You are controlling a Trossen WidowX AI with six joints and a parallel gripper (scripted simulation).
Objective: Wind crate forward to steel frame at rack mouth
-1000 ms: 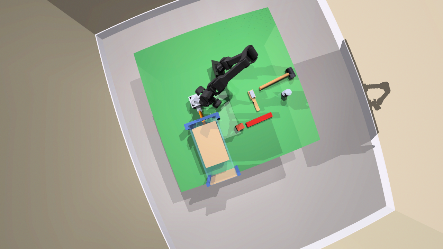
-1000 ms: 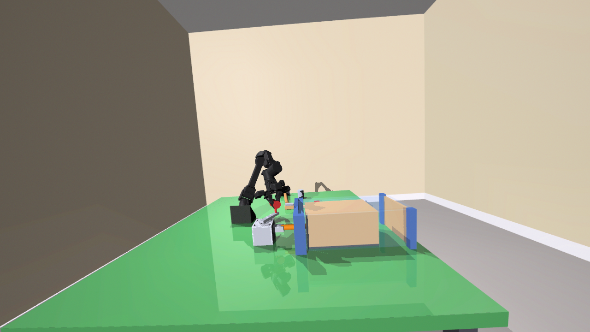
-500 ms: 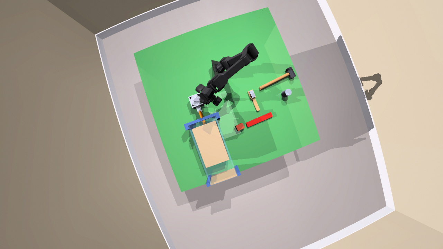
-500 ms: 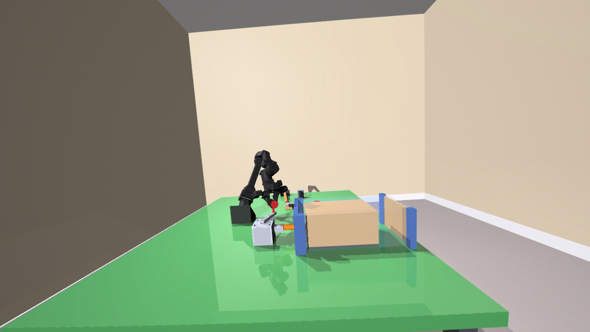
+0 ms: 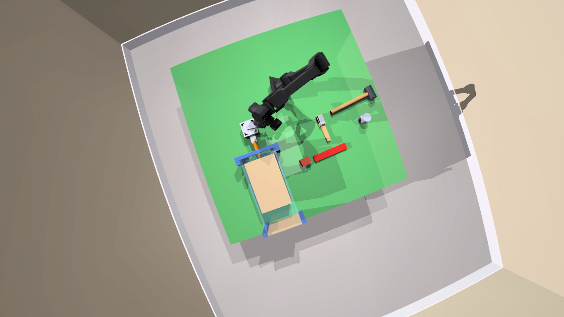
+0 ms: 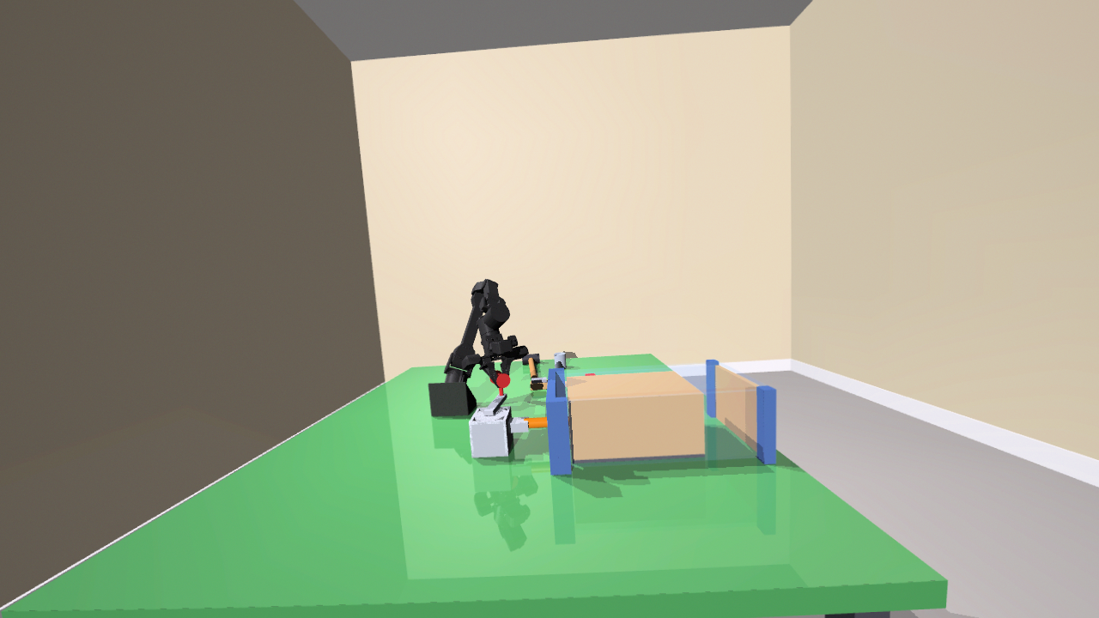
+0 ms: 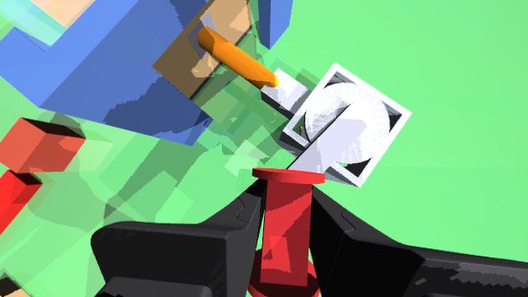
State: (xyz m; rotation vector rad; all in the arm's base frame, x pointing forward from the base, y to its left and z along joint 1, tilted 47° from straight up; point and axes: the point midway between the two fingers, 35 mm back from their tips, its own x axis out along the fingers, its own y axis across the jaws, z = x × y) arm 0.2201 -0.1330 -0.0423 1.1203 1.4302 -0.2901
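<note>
Right now my gripper tip is 2 cm past the winch, 10 cm to the left of it and 10 cm above it. Also, from my gripper tip: blue steel frame: 15 cm ahead, 6 cm to the right, 2 cm below; winch handle: 1 cm behind, 2 cm to the right, 3 cm below; red knob: 1 cm behind, 1 cm to the left.
</note>
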